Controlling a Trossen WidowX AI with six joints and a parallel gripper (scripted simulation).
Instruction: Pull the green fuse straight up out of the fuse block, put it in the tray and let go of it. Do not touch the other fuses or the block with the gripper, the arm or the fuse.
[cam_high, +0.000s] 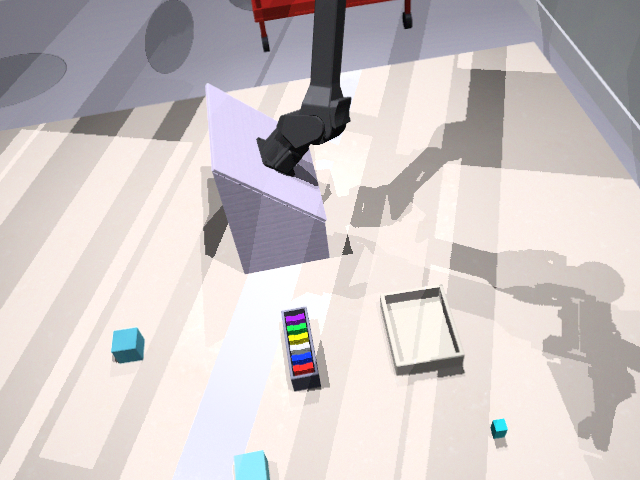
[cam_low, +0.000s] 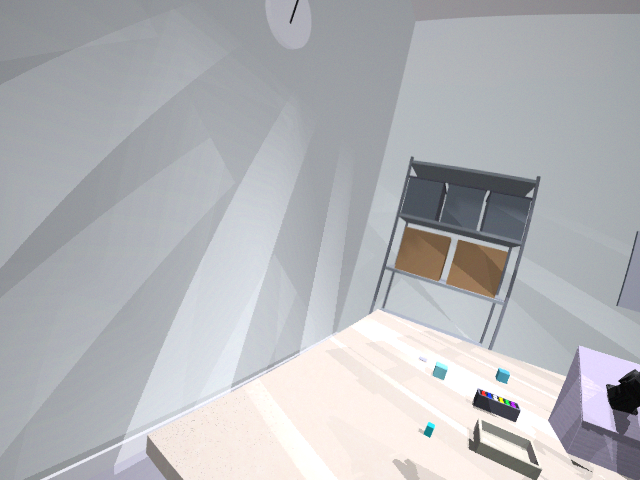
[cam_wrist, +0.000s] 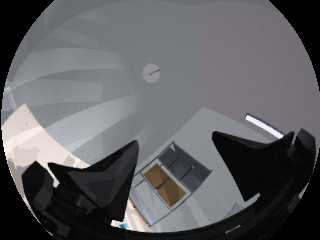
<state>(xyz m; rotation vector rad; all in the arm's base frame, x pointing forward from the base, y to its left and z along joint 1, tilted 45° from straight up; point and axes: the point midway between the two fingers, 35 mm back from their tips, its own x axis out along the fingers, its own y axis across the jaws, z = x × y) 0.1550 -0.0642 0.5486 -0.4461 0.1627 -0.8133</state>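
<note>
The green fuse is 4 cm ahead of my gripper tip, 36 cm to the right of it and 58 cm below it. The rest, counted from my gripper tip: tray (8 cm ahead, 17 cm to the right, 60 cm below).
</note>
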